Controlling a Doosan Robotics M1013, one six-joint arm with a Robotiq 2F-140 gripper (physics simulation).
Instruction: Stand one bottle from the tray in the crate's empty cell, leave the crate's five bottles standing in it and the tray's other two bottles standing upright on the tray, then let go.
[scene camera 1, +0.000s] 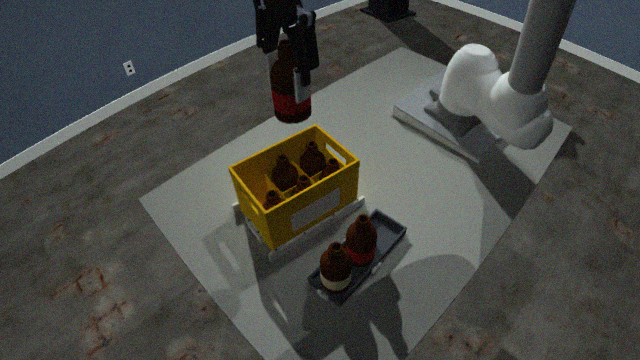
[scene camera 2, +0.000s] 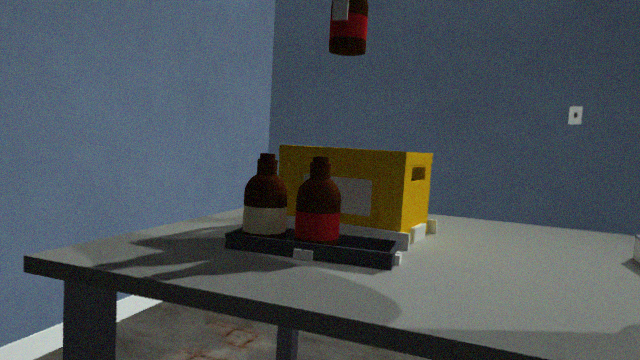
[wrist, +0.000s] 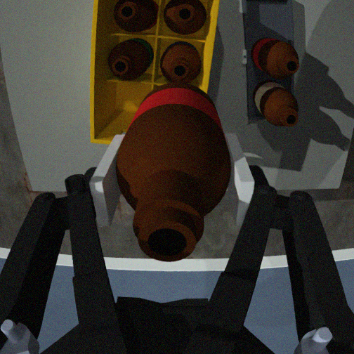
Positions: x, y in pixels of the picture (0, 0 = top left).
red-labelled bottle: scene camera 1; scene camera 2; wrist 278, 59
cream-labelled bottle: scene camera 1; scene camera 2; wrist 279, 107
same spot on red-labelled bottle: (scene camera 2: 317, 219) = (scene camera 1: 375, 247)
same spot on cream-labelled bottle: (scene camera 1: 336, 263) = (scene camera 2: 255, 175)
